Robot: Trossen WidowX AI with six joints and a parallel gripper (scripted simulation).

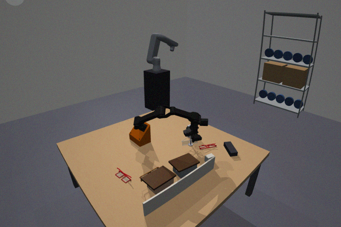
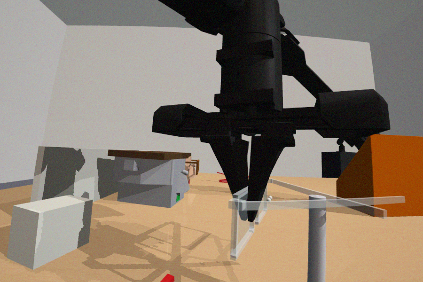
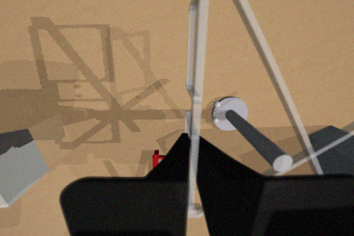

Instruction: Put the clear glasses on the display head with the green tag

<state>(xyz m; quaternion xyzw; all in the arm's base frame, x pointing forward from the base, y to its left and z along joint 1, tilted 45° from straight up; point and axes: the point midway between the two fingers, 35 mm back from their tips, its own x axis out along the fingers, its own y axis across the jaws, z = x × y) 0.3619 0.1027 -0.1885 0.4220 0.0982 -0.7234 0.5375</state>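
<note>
Now: the grey stand post 4 cm behind my gripper tip, 3 cm to the left of it and 3 cm below it. Also, from my gripper tip: black box (25 cm ahead, 18 cm to the left, 4 cm below); then grey display head (28 cm to the right, 12 cm ahead); then white block (20 cm ahead, 5 cm to the right, 3 cm below).
</note>
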